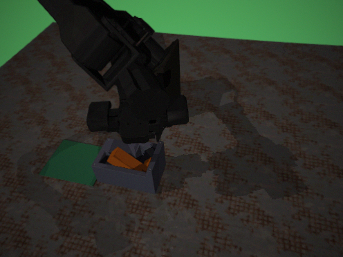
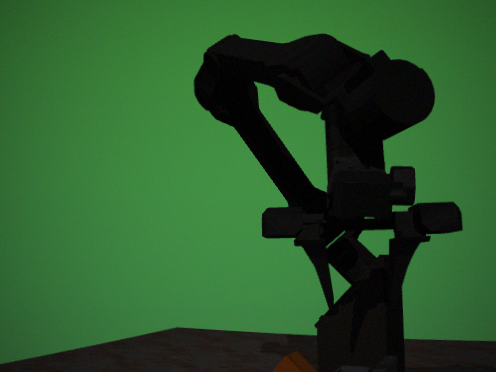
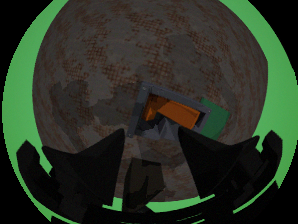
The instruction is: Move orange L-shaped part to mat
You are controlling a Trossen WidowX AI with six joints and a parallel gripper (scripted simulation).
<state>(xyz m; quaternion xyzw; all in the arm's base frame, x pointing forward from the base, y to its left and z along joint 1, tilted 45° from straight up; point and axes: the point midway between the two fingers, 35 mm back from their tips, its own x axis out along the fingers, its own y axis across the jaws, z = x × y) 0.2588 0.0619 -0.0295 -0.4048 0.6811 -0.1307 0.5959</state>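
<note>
Now: gripper tip 100 mm above the orange L-shaped part and 30 mm to the left of it. Also, from my gripper tip: green mat 210 mm to the right, 160 mm below, 10 mm ahead.
</note>
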